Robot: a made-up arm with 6 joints.
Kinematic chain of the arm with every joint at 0, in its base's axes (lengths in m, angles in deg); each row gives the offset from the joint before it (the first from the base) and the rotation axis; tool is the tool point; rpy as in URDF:
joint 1: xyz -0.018 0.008 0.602 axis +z
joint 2: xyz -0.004 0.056 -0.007 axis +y
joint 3: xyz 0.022 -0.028 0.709 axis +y
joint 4: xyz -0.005 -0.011 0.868 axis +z
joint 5: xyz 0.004 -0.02 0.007 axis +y
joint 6: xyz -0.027 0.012 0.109 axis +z
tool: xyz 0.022 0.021 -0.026 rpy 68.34 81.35 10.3
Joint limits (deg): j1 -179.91..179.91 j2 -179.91..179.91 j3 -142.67..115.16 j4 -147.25..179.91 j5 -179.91..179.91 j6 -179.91..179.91
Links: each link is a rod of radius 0.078 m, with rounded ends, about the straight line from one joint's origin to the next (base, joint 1, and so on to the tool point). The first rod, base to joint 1, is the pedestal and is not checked.
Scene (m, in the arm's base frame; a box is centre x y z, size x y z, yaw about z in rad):
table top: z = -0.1
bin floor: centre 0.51 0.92 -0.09 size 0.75 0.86 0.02 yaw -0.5
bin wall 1: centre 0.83 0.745 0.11 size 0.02 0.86 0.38 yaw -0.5
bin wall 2: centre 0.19 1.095 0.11 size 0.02 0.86 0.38 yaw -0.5
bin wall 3: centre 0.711 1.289 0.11 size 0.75 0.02 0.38 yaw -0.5
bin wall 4: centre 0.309 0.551 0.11 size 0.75 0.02 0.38 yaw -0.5
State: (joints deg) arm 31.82 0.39 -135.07 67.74 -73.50 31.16
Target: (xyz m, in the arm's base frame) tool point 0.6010 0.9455 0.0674
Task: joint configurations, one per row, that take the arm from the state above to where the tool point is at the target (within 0.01 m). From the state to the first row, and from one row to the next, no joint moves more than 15 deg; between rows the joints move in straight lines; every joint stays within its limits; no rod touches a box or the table.
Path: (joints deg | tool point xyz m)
1: 16.97 -1.95 -131.42 72.93 -74.44 32.89 | -0.5860 -0.2222 0.6654
2: 2.12 -4.28 -127.78 78.13 -75.38 34.62 | -0.6717 -0.0746 0.6850
3: -12.74 -6.62 -124.13 83.32 -76.32 36.35 | -0.7162 0.1026 0.7041
4: -27.59 -8.96 -120.49 88.51 -77.26 38.08 | -0.7097 0.2969 0.7226
5: -42.44 -11.30 -116.84 93.70 -78.20 39.81 | -0.6467 0.4930 0.7407
6: -57.29 -13.63 -113.20 98.90 -79.15 41.54 | -0.5260 0.6738 0.7583
7: -72.15 -15.97 -109.55 104.09 -80.09 43.27 | -0.3518 0.8224 0.7751
8: -87.00 -18.31 -105.91 109.28 -81.03 44.99 | -0.1339 0.9223 0.7911
9: -101.85 -20.64 -102.26 114.47 -81.97 46.72 | 0.1136 0.9610 0.8065
10: -107.74 -33.00 -95.77 101.85 -74.77 41.14 | 0.2358 1.0255 0.6470
11: -113.63 -45.36 -89.28 89.22 -67.57 35.56 | 0.3665 1.0453 0.4657
12: -119.52 -57.72 -82.79 76.60 -60.37 29.98 | 0.4927 1.0179 0.2700
13: -125.41 -70.08 -76.29 63.97 -53.17 24.40 | 0.6011 0.9455 0.0674

